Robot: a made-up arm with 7 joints. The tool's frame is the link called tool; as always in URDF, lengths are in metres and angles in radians. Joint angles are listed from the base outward. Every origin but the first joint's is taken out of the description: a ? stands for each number. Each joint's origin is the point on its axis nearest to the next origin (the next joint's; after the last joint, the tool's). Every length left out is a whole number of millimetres.
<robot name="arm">
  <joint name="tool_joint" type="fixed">
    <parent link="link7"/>
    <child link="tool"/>
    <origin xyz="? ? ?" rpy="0 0 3.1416"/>
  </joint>
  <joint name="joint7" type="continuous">
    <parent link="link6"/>
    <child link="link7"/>
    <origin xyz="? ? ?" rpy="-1.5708 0 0"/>
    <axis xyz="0 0 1"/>
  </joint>
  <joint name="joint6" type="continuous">
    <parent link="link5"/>
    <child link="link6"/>
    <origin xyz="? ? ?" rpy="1.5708 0 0"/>
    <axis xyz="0 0 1"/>
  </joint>
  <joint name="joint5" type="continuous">
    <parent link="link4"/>
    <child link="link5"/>
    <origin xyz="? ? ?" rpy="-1.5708 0 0"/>
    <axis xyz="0 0 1"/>
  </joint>
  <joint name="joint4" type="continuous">
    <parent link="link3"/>
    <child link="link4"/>
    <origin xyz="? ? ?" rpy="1.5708 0 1.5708"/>
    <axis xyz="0 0 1"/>
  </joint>
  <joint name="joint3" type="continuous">
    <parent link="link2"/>
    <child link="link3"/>
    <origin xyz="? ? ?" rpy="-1.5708 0 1.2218"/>
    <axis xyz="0 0 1"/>
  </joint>
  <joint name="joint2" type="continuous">
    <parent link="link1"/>
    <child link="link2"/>
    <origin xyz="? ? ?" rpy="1.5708 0 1.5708"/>
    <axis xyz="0 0 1"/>
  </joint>
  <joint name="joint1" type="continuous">
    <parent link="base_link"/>
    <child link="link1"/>
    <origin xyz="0 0 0" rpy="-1.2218 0 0"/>
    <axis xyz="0 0 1"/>
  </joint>
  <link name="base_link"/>
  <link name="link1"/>
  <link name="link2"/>
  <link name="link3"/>
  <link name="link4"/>
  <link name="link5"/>
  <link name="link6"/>
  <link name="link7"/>
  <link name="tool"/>
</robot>
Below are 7 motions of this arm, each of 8 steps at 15 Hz.
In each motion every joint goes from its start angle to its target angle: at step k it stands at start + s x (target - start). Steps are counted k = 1, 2, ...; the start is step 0. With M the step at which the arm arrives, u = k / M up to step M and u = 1 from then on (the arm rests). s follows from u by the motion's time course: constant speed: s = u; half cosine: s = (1 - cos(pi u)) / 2; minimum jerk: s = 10 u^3 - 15 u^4 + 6 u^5.
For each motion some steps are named. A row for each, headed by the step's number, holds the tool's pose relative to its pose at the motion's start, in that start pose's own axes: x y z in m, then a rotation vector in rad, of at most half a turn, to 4 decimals.
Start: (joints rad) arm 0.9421 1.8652 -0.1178 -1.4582 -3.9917 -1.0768 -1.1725
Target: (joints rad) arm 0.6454 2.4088 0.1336 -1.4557 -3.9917 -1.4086 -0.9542
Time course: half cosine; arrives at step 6
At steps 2, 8:
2: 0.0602 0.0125 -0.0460 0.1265 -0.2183 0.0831
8: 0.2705 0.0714 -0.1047 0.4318 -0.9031 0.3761

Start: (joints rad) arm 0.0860 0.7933 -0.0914 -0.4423 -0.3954 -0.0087 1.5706
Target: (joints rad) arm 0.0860 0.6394 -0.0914 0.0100 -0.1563 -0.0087 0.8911
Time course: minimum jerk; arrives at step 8
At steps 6, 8:
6: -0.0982 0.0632 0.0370 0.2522 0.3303 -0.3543
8: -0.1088 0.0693 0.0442 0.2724 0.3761 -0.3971

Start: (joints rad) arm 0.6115 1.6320 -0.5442 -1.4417 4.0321 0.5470 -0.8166
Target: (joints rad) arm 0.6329 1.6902 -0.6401 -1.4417 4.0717 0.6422 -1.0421
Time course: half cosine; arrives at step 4
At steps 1, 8:
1: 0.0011 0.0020 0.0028 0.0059 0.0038 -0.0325
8: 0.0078 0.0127 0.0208 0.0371 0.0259 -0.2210

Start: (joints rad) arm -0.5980 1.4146 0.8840 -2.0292 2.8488 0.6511 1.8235
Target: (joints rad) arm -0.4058 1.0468 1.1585 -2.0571 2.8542 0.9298 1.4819
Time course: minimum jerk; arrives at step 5
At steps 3, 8:
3: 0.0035 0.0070 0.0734 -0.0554 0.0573 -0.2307
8: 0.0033 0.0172 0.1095 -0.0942 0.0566 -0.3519

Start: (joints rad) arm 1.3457 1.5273 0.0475 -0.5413 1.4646 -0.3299 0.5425
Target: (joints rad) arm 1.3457 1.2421 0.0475 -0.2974 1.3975 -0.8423 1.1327
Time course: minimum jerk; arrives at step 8
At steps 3, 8:
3: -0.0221 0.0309 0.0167 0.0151 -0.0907 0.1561
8: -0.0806 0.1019 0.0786 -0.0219 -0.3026 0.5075

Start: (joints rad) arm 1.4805 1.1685 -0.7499 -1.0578 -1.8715 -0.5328 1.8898
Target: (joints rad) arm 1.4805 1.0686 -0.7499 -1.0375 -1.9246 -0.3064 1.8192
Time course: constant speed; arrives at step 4
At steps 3, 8:
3: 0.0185 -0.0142 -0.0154 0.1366 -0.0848 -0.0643
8: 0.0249 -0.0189 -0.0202 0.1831 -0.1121 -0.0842

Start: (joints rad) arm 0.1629 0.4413 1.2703 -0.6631 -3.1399 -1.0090 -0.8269
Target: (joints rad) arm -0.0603 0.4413 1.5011 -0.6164 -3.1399 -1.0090 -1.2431
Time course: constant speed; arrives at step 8
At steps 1, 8:
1: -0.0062 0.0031 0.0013 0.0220 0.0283 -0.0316
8: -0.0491 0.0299 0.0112 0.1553 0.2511 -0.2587

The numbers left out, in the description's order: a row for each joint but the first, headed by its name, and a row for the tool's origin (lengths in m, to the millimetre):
tool: 0 0 0
joint7: 0 0 0
joint6: 0 0 0
joint5: 0.033 -0.27 0
joint4: 0 -0.024 0
joint3: 0.199 -0.072 0
joint2: 0 0 0

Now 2 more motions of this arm.
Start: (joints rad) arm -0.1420 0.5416 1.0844 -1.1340 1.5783 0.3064 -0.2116
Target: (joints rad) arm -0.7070 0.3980 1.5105 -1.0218 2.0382 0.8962 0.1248
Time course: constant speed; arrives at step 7
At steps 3, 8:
3: -0.0264 -0.0115 -0.0168 -0.2347 0.1265 0.6116
8: -0.0838 -0.0311 -0.0365 -0.6750 0.3281 1.3466

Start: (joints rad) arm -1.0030 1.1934 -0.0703 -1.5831 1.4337 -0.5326 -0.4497
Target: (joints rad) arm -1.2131 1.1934 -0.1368 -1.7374 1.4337 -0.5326 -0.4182
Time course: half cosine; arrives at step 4
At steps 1, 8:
1: 0.0071 -0.0093 -0.0077 -0.0243 -0.0327 0.0237
8: 0.0553 -0.0617 -0.0433 -0.1737 -0.2221 0.1530

